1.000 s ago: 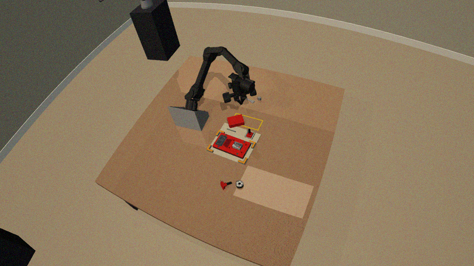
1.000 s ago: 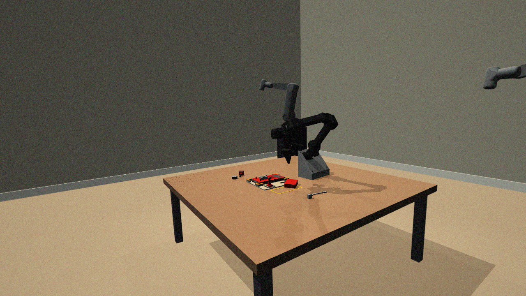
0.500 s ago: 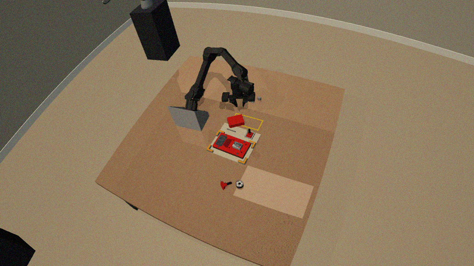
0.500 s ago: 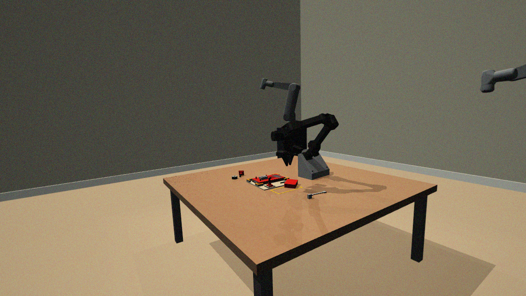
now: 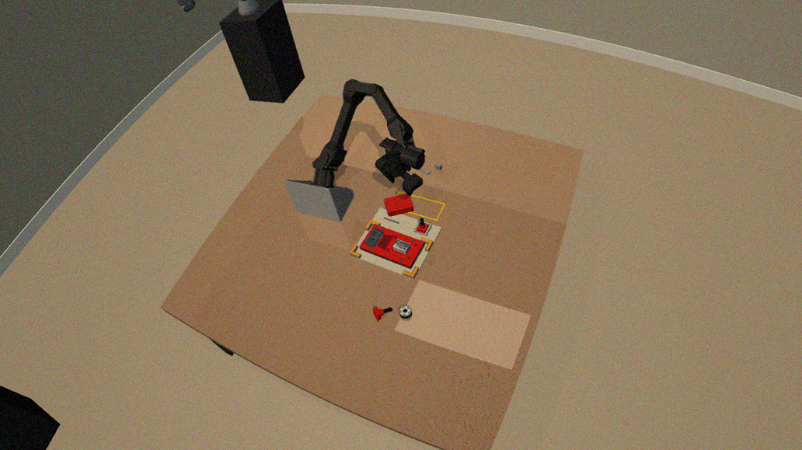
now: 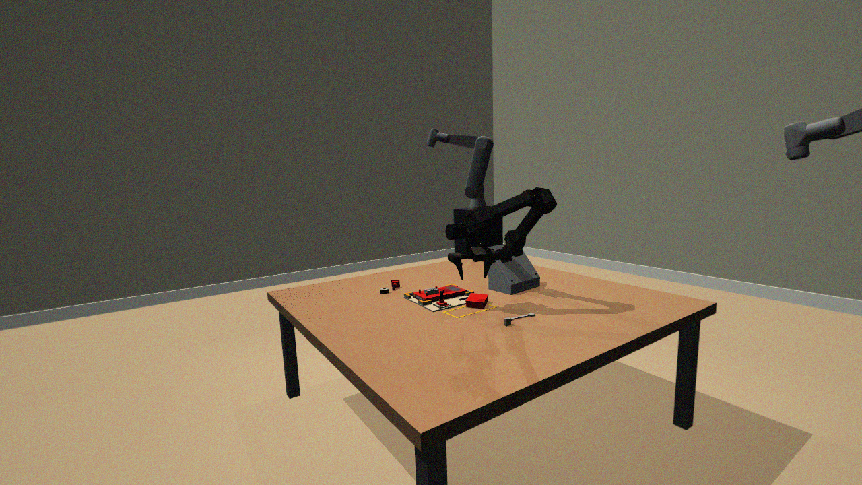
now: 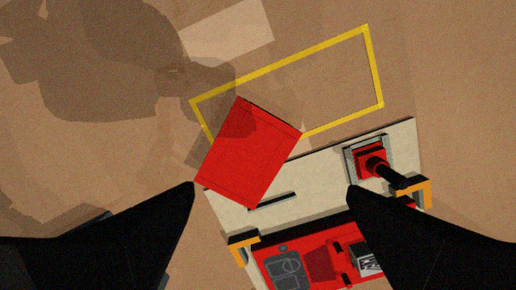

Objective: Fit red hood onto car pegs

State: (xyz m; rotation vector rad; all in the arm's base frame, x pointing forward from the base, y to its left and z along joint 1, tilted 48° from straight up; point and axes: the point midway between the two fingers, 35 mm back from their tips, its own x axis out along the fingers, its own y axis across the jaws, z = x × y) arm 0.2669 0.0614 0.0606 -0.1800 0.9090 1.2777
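The red hood lies 90 mm below my gripper tip and 20 mm behind it. The rest, counted from my gripper tip: round part 400 mm to the right, 150 mm ahead, 100 mm below; then pale jig plate 170 mm to the right, 100 mm below, 30 mm ahead.
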